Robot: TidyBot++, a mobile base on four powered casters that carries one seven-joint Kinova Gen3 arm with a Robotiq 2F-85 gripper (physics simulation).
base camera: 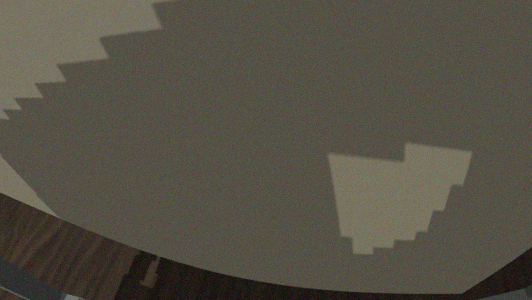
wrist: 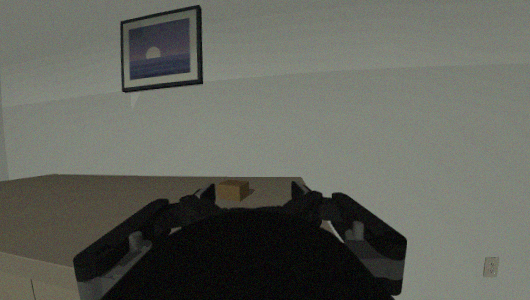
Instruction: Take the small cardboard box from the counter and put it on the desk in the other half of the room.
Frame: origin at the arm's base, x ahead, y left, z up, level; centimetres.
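Seen in the pictures: gripper, fingertip midpoint: [wrist: 253,190].
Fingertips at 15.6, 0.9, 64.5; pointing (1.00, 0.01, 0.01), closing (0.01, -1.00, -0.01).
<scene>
A point is followed by its place in that frame, as x, y, z.
The small cardboard box [wrist: 233,191] @(44.8, 8.3, 54.5) sits on the counter [wrist: 100,205] @(44.3, 51.1, 51.4), near its right end, in the wrist view. My gripper [wrist: 253,190] @(15.6, 0.9, 64.5) is open, with its fingertips wide apart and no object between them. In that view the box shows in the gap between the fingertips, beyond them and nearer the left finger. The dark gripper body hides part of the counter top below the box. In the base camera view the counter's pale front [base camera: 225,125] @(17.8, 2.5, -10.2) fills most of the picture, largely in shadow. The desk does not show in either view.
A framed sunset picture [wrist: 161,49] @(85.2, 55.3, 127.2) hangs on the wall behind the counter. A wall outlet [wrist: 491,267] @(54.8, -122.9, 0.5) shows at the lower right. Dark wood floor [base camera: 65,240] @(25.4, 36.3, -39.6) runs along the bottom of the base camera view, close in front of the counter.
</scene>
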